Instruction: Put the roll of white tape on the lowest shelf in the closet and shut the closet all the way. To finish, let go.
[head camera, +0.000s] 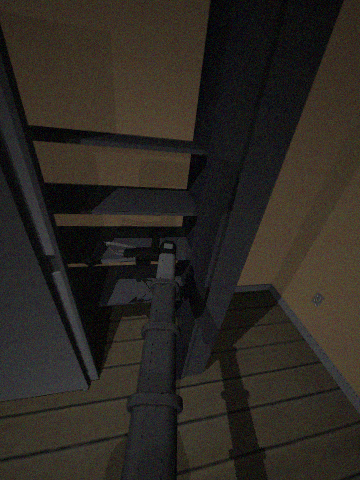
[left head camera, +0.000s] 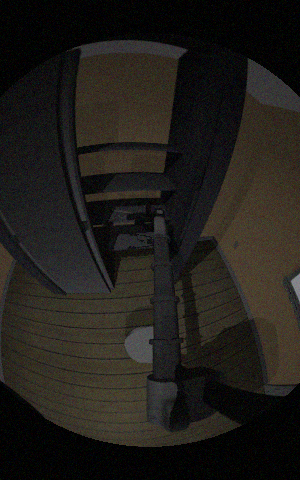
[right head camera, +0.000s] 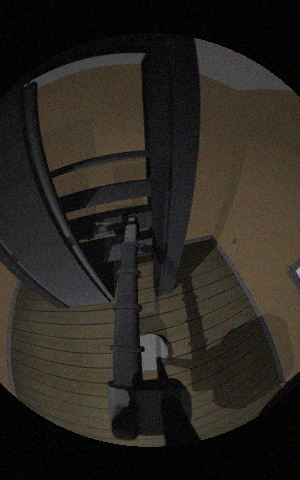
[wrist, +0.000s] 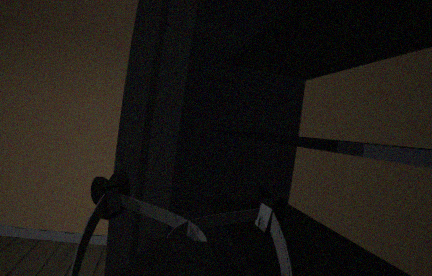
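Seen in the pictures: gripper, fingertip midpoint: (head camera: 91, 250) (left head camera: 105, 216) (right head camera: 87, 229) (wrist: 190, 194); robot's base, link origin: (left head camera: 144, 343) (right head camera: 147, 350).
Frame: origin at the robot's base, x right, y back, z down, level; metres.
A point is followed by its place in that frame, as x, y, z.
The closet stands open. Its lowest shelf (head camera: 120, 291) @[-0.316, -1.040, -0.429] (left head camera: 129, 242) @[-0.209, -1.035, -0.429] (right head camera: 115, 253) @[-0.294, -1.021, -0.429] shows partly behind my arm (head camera: 162, 350) @[0.007, -0.281, -1.157] (left head camera: 165, 310) @[-0.001, -0.169, -1.160] (right head camera: 127, 320) @[0.009, -0.162, -1.160]. A large grey door panel (head camera: 30, 320) @[-0.552, -0.576, -0.748] (left head camera: 45, 200) @[-0.581, -0.571, -1.254] (right head camera: 40, 230) @[-0.552, -0.576, -1.182] is at the left, and a dark upright panel (head camera: 235, 125) @[0.149, -0.668, -1.526] (left head camera: 210, 115) @[0.159, -0.670, -1.651] (right head camera: 172, 125) @[0.206, -0.693, -1.588] (wrist: 150, 100) @[-0.599, -0.604, -1.148] at the right. My arm reaches forward to the closet shelves. My gripper (wrist: 190, 194) @[-0.307, -0.711, -1.041] is open in the wrist view, its fingers wide apart with no object seen between them. The dark upright lies behind the fingers. I cannot make out the roll of white tape in any view.
Higher shelves (head camera: 150, 200) @[-0.122, -1.128, -1.115] (left head camera: 135, 181) @[-0.154, -1.092, -1.115] (right head camera: 115, 194) @[-0.156, -1.045, -1.115] cross the opening above the arm; a shelf edge (wrist: 390, 152) @[-0.335, -0.933, -1.107] shows at the right in the wrist view. A tan wall (head camera: 320, 225) @[1.251, -1.458, -0.913] with an outlet (head camera: 318, 299) @[1.301, -1.133, -0.383] stands at the right. The light is very dim.
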